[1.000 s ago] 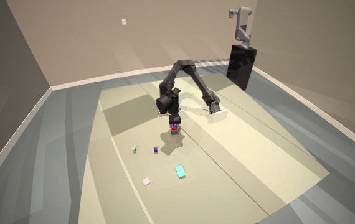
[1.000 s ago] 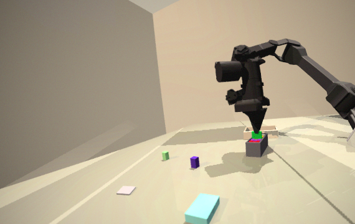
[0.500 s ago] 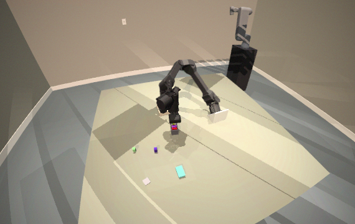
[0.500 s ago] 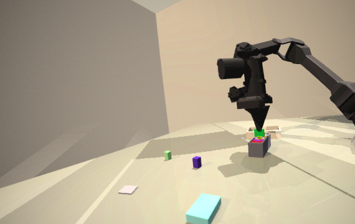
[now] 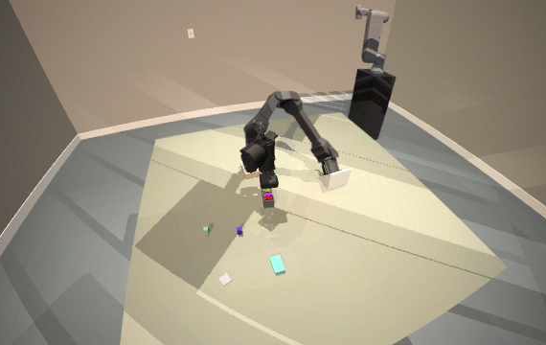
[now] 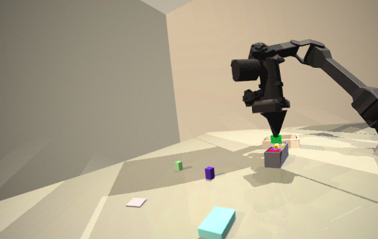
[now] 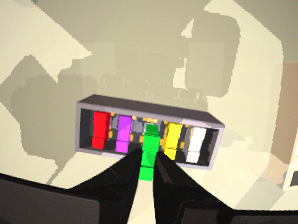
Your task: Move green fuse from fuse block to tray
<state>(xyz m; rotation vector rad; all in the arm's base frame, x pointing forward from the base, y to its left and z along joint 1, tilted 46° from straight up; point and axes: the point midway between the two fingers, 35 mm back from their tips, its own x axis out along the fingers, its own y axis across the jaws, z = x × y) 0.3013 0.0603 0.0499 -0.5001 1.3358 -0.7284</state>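
Right now my gripper tip is 19 cm to the left of the cream tray, 7 cm above it and 1 cm past it. Also, from my gripper tip: green cube: 26 cm ahead, 10 cm to the left, 6 cm below; green fuse: 1 cm below; purple cube: 15 cm ahead, 14 cm to the left, 6 cm below.
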